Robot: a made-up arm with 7 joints.
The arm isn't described. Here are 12 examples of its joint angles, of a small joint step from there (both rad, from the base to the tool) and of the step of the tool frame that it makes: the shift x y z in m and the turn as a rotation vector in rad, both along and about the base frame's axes.
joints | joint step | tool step
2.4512 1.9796 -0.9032 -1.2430 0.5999 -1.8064 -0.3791 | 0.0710 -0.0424 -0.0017 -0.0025 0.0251 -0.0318 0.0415 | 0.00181 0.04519 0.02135 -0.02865 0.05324 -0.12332
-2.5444 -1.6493 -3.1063 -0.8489 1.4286 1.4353 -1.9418 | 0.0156 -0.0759 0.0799 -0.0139 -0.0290 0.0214 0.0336 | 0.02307 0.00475 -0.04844 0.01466 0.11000 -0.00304
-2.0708 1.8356 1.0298 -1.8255 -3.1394 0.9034 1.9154 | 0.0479 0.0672 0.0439 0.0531 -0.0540 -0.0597 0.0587 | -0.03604 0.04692 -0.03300 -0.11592 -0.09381 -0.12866
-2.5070 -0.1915 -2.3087 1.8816 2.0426 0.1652 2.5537 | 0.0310 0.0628 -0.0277 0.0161 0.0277 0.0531 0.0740 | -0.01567 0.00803 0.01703 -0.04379 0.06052 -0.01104
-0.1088 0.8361 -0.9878 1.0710 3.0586 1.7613 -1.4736 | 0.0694 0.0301 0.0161 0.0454 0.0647 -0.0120 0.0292 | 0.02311 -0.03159 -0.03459 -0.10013 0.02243 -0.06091
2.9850 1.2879 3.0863 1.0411 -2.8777 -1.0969 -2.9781 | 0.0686 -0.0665 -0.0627 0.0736 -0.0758 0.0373 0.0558 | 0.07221 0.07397 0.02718 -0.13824 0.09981 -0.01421
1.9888 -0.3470 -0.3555 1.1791 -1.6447 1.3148 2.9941 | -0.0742 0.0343 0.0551 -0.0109 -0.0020 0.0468 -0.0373 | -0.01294 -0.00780 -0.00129 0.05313 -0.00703 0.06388
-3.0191 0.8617 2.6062 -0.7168 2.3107 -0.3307 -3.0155 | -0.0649 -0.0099 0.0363 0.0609 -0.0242 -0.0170 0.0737 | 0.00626 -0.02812 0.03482 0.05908 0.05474 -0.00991
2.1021 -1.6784 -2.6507 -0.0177 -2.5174 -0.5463 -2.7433 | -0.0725 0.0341 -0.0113 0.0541 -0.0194 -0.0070 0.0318 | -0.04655 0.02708 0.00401 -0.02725 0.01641 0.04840
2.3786 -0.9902 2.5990 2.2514 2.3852 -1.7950 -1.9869 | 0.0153 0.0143 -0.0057 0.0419 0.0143 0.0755 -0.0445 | -0.00675 -0.01515 -0.00008 -0.02884 -0.07818 0.01823
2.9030 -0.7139 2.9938 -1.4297 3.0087 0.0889 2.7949 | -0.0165 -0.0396 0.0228 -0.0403 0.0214 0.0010 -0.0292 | 0.00770 0.01290 -0.00947 -0.01671 -0.00700 -0.00009
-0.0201 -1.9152 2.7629 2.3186 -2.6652 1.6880 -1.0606 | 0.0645 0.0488 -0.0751 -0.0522 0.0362 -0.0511 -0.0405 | -0.04836 -0.03255 -0.00145 -0.11177 0.04831 -0.07486
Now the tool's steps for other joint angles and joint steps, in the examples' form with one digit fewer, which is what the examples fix.
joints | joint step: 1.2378 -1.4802 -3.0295 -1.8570 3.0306 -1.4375 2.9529 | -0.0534 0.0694 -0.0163 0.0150 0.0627 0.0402 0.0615
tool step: 0.0104 -0.0325 0.0265 0.1041 0.0298 -0.0299
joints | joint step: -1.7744 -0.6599 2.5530 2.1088 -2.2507 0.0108 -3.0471 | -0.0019 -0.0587 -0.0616 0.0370 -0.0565 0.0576 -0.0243
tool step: 0.0147 0.0445 -0.0156 0.1290 -0.0690 -0.0020
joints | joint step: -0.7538 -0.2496 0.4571 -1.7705 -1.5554 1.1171 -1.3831 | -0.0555 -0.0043 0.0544 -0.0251 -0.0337 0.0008 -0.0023
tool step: 0.0078 0.0005 -0.0121 -0.0106 -0.0231 -0.0151
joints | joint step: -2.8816 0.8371 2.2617 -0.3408 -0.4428 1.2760 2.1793 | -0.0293 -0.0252 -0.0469 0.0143 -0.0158 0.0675 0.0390
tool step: 0.0185 -0.0194 0.0190 -0.0748 0.0321 -0.0112
